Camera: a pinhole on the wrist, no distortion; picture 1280 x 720 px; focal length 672.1 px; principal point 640.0 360.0 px. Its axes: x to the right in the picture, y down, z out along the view. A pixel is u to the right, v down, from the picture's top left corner.
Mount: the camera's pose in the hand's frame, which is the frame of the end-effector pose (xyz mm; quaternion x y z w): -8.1 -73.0 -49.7 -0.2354 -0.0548 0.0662 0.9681
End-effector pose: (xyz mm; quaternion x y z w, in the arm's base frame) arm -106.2 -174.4 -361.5 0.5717 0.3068 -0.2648 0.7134
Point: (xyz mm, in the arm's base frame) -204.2 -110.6 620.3
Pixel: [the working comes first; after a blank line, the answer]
In the camera's frame: -664.1 598.3 516.4

outside the picture
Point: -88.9 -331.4 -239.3
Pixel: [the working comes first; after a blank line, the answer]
In the camera's frame: -28.2 19.8 267.5

569 410
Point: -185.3 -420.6 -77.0
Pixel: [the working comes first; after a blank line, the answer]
In the camera's frame: -197.8 7.6 388.5

298 373
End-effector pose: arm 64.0 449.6 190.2 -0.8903 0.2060 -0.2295 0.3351
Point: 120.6 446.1 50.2
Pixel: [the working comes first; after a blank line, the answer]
In the camera's frame: 55.2 59.2 221.9

807 539
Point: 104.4 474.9 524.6
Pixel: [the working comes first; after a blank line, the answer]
In the camera's frame: 77.6 -109.6 -222.1

behind the camera
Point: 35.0 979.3 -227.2
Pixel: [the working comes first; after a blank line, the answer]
In the camera's frame: -354.4 -225.3 568.1

221 93
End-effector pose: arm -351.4 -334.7 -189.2 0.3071 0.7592 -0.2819 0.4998
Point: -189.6 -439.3 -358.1
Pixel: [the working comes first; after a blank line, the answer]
In the camera's frame: 137.8 -10.2 298.9

950 337
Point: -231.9 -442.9 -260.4
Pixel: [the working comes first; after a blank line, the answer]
In the camera's frame: 49.2 -16.9 240.1

778 313
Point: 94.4 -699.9 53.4
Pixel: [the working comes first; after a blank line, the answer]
In the camera's frame: -359.5 -64.2 559.0

208 283
